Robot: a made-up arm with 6 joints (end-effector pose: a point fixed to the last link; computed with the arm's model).
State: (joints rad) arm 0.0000 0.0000 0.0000 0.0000 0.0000 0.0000
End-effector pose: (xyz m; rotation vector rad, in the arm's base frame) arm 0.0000 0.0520 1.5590 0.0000 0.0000 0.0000
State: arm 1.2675 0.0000 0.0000 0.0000 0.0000 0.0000
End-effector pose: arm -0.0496 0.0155 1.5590 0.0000 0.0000 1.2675
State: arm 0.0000 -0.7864 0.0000 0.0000 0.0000 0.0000
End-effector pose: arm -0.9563 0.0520 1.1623 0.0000 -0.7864 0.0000
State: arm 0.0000 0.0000 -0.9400 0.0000 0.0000 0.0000
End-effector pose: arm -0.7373 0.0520 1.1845 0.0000 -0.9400 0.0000
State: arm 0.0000 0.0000 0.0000 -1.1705 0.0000 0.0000
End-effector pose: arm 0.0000 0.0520 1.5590 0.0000 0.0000 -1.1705
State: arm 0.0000 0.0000 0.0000 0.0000 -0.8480 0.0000
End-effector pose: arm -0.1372 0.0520 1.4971 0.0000 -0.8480 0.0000
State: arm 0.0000 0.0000 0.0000 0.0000 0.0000 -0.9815
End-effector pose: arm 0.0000 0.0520 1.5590 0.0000 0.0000 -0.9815
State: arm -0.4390 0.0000 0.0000 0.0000 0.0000 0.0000
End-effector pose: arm 0.0221 0.0471 1.5590 0.0000 0.0000 -0.4390
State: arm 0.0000 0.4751 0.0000 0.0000 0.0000 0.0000
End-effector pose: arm 0.6180 0.0520 1.4094 0.0000 0.4751 0.0000
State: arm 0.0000 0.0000 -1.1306 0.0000 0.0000 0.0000
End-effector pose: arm -0.8260 0.0520 1.0350 0.0000 -1.1306 0.0000
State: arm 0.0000 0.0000 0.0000 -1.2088 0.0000 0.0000
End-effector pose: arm 0.0000 0.0520 1.5590 0.0000 0.0000 -1.2088
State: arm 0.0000 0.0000 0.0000 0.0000 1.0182 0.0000
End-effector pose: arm 0.1558 0.0520 1.4721 0.0000 1.0182 0.0000
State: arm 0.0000 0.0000 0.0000 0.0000 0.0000 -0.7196
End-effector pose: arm 0.0000 0.0520 1.5590 0.0000 0.0000 -0.7196
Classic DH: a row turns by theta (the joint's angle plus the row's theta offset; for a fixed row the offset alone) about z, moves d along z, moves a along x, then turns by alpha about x. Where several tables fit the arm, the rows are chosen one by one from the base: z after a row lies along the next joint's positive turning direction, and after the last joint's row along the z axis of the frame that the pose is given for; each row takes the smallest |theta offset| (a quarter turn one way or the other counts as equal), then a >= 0, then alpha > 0; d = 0 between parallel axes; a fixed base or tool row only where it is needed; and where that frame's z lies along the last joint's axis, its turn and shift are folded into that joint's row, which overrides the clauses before.
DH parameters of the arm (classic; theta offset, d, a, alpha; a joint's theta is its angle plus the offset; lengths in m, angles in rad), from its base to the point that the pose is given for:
joint 1: 0 0.208 0 -1.5708
joint 2: -1.5708 0 0.438 0
joint 3: 1.5708 0.052 0 1.5708
joint 4: 0 0.73 0 -1.5708
joint 5: 0 0 0 1.5708
joint 6: 0 0.183 0 0

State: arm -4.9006 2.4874 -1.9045 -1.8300 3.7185 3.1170
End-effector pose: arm -0.0326 0.6224 0.3277 2.5049 -0.7621 -0.7182
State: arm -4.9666 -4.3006 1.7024 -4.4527 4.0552 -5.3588
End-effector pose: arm 0.0978 0.0262 -0.4772 0.1325 0.8828 0.1457
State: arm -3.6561 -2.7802 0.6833 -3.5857 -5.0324 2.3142
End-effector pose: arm 0.5968 -0.4828 -0.7328 2.7998 0.7130 -0.6032
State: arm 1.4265 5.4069 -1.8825 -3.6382 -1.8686 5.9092
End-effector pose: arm -0.0742 -0.7287 -0.0816 0.2744 1.0258 -1.5710
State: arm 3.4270 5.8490 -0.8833 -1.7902 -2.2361 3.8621
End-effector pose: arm 0.7967 0.0331 0.7903 1.2962 1.4430 -1.8604
